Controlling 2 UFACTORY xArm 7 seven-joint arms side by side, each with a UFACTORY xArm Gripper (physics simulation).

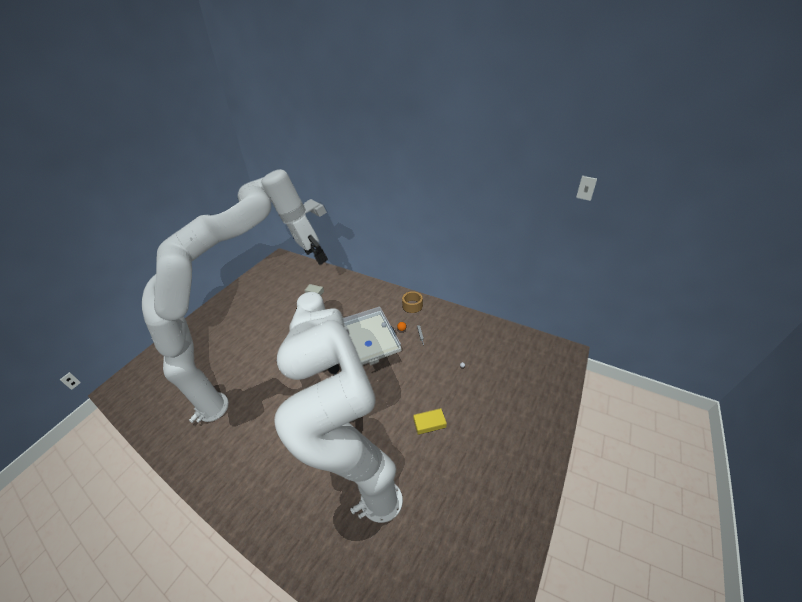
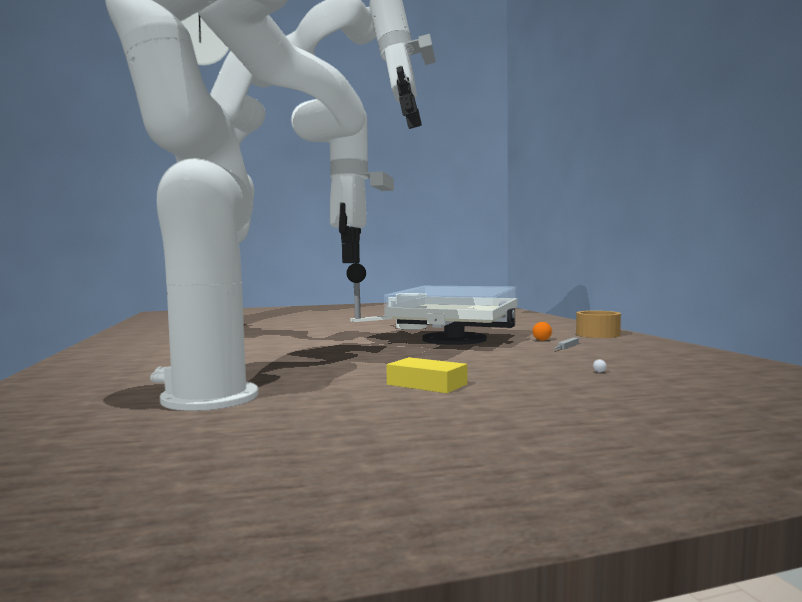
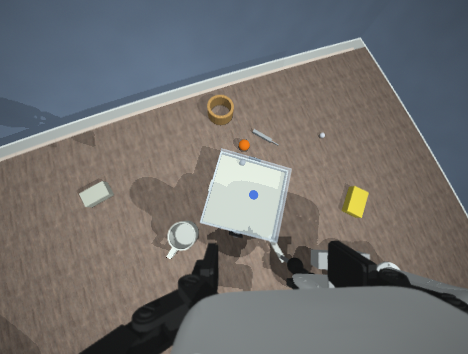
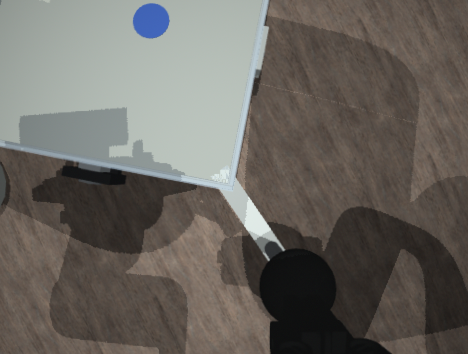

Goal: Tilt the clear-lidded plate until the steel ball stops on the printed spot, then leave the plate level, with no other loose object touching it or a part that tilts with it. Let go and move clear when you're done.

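The clear-lidded plate point(image 1: 385, 336) point(image 2: 414, 314) point(image 3: 230, 200) point(image 4: 200, 75) stands on a black pivot base and looks slightly tilted. The steel ball point(image 1: 383, 324) point(image 3: 242, 162) is inside, near the edge beside the orange ball, away from the blue printed spot point(image 1: 367, 343) point(image 3: 253, 194) point(image 4: 151, 21). A pale arm point(image 3: 276, 251) point(image 4: 245, 210) runs from one corner to a post with a black knob point(image 2: 356, 273) point(image 4: 297, 285). My right gripper point(image 2: 350, 261) point(image 4: 299, 325) is shut, its tips right at the knob's top; contact is unclear. My left gripper point(image 1: 321, 260) point(image 2: 413, 124) point(image 3: 273, 260) is open, high above the table.
The orange ball point(image 1: 401, 326) point(image 2: 542, 331) point(image 3: 244, 145), brown ring point(image 1: 412, 310) point(image 2: 597, 325) and grey tool point(image 1: 420, 334) point(image 3: 264, 136) lie beside the plate. A white mug point(image 3: 183, 235), pale block point(image 3: 95, 194), yellow block point(image 1: 430, 421) point(image 2: 425, 375) and small white ball point(image 1: 462, 364) point(image 2: 599, 366) stand around it.
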